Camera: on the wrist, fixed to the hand. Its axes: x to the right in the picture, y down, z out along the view.
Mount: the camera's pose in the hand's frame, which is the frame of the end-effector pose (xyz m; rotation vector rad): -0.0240 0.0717 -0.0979 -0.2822 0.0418 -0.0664
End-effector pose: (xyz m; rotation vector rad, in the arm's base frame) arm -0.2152 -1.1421 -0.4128 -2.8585 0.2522 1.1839
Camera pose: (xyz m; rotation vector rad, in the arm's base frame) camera -0.1752 -1.2190 -0.3245 2.7316 0.0098 -1.0904
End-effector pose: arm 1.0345 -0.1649 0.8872 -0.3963 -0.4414 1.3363
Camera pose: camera 1.0214 -0.1771 0.7648 -0.6367 -0.6058 1.2019
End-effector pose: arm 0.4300 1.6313 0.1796 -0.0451 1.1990 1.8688
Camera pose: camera 0.3558 1.5328 0.1897 -0.2771 0.9417 1.9733
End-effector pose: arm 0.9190 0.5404 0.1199 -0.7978 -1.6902 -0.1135
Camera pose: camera 1.0415 0.5375 0.1030 -0.9408 -1.6824 -0.4193
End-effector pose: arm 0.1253 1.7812 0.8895 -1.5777 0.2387 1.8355
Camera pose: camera 0.1605 1.6648 0.8670 -1.7925 -0.0572 1.8475
